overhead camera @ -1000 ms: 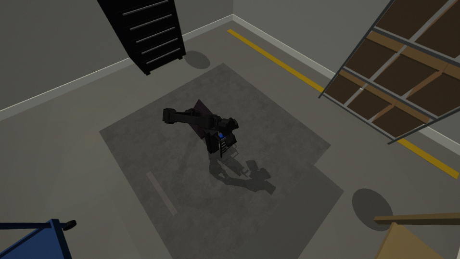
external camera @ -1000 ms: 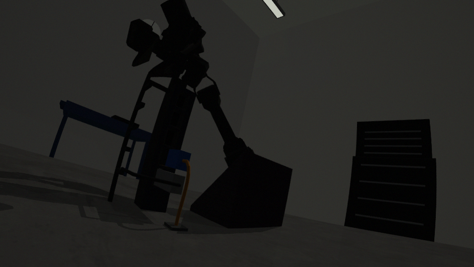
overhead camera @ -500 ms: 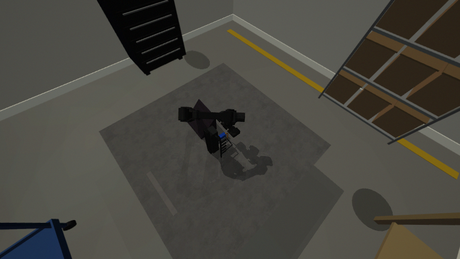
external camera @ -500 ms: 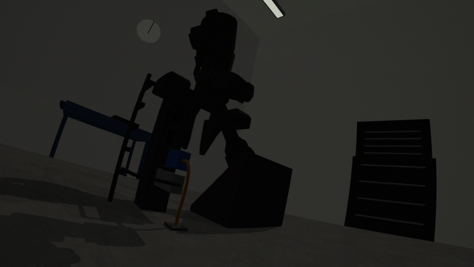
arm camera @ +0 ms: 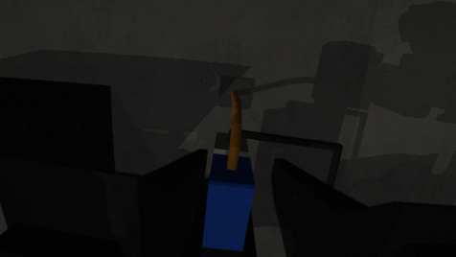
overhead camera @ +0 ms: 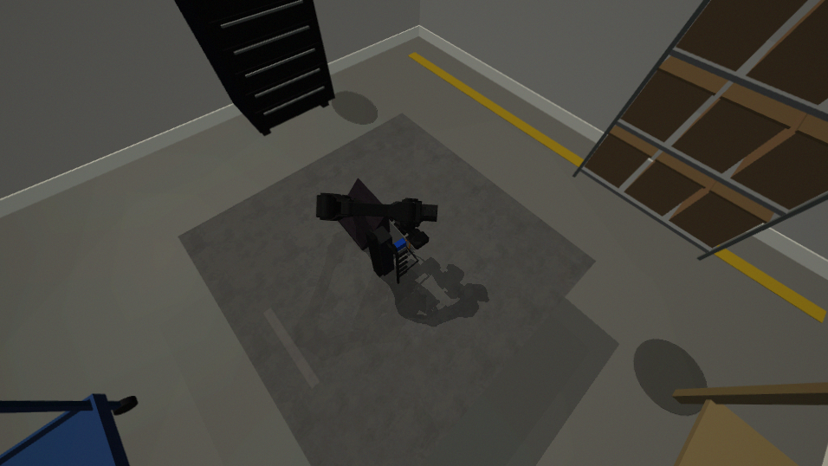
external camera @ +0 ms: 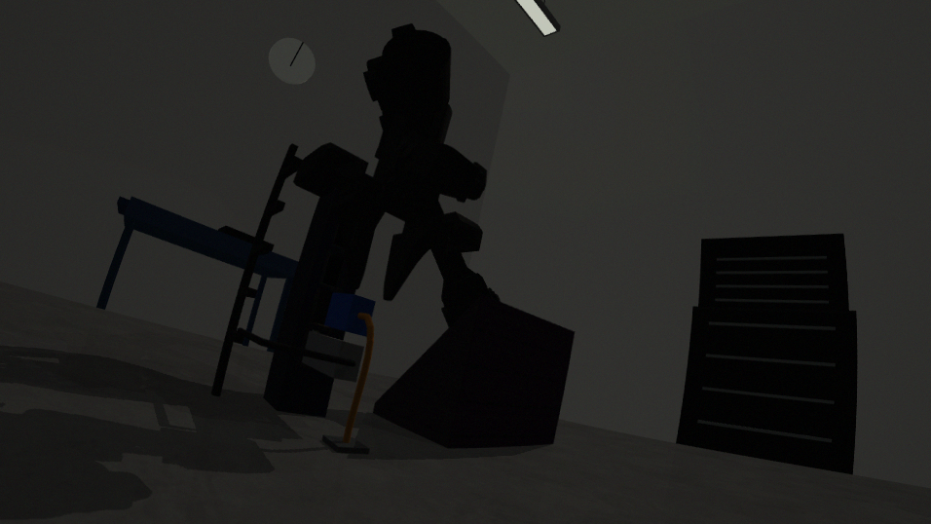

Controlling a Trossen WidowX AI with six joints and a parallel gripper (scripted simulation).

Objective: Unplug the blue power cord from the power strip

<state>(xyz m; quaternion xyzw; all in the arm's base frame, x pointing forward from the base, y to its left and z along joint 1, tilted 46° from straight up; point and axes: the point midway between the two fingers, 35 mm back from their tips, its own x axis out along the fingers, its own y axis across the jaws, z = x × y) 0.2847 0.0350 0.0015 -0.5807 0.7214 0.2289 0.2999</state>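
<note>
My gripper tip is now 5 cm to the left of the blue plug, 1 cm past it and 1 cm above it. The rest, counted from my gripper tip: black upright block 12 cm to the right, 2 cm behind.
</note>
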